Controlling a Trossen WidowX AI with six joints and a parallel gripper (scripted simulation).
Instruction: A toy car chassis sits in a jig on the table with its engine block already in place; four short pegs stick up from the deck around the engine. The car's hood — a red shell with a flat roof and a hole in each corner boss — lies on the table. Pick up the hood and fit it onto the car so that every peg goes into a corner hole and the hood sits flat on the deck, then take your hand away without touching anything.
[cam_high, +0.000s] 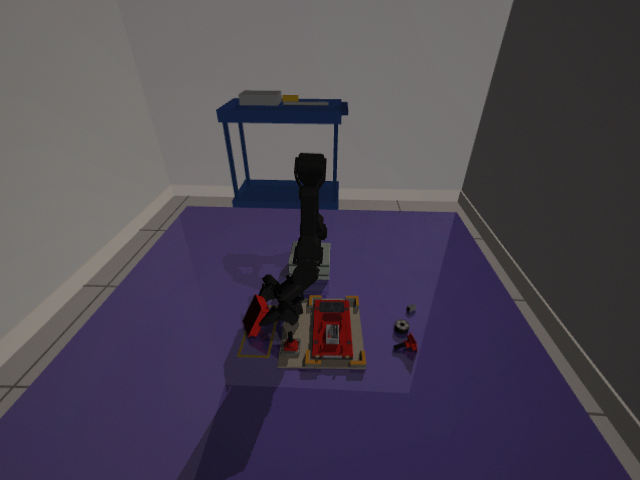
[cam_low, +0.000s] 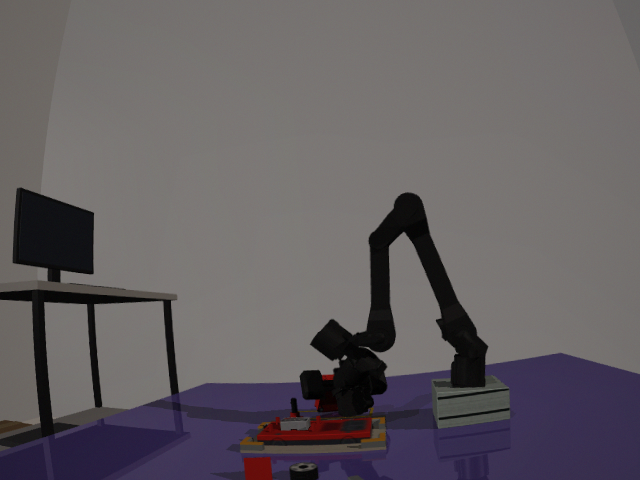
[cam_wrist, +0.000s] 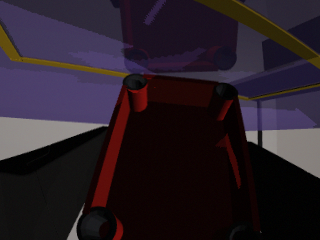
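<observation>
My gripper tip is 10 mm below the red hood. The rest, counted from my gripper tip: black wheel 410 mm to the left, 100 mm behind, 30 mm below; then grey engine block 230 mm to the left, 20 mm below, 10 mm behind.
</observation>
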